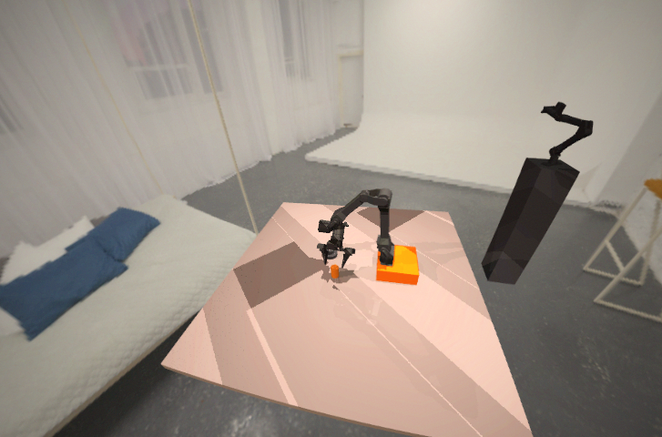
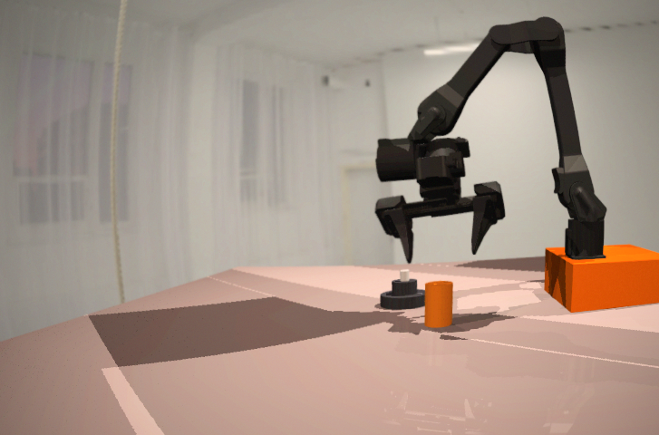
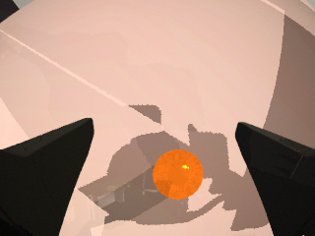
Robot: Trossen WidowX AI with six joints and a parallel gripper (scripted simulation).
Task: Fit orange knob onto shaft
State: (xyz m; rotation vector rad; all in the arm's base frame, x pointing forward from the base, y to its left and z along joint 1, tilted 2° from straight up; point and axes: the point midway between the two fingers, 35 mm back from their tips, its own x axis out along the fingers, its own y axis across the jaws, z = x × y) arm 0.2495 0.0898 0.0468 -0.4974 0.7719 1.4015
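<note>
The orange knob is 60 mm below my gripper tip and 30 mm to the right of it. Round my gripper tip: dark round pedestal (180 mm to the right, 70 mm below, 70 mm ahead).
</note>
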